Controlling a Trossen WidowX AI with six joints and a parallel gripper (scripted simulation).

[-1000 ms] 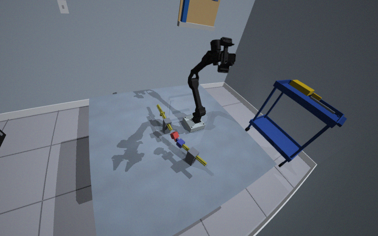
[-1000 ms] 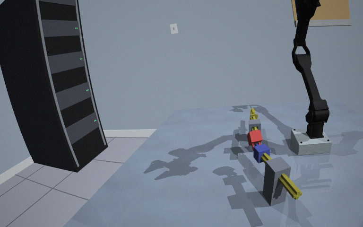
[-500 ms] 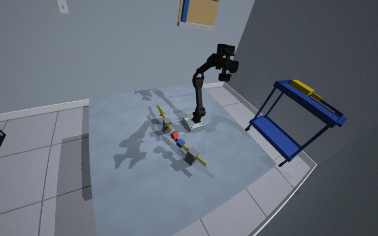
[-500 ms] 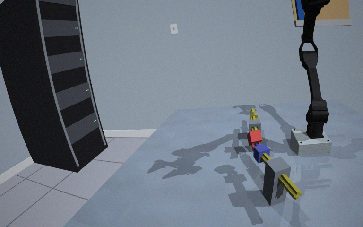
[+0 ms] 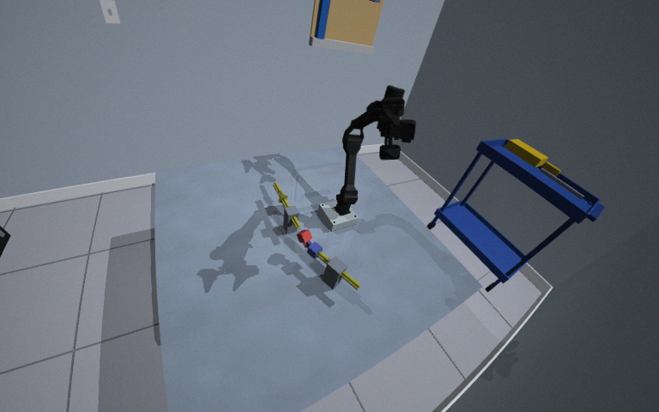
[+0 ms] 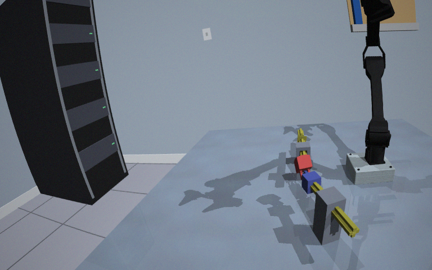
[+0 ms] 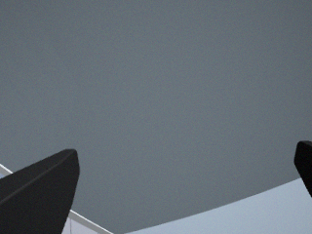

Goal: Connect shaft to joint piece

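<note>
My gripper tip is now 150 mm short of the joint piece, 120 mm to the left of it and 470 mm above it.
</note>
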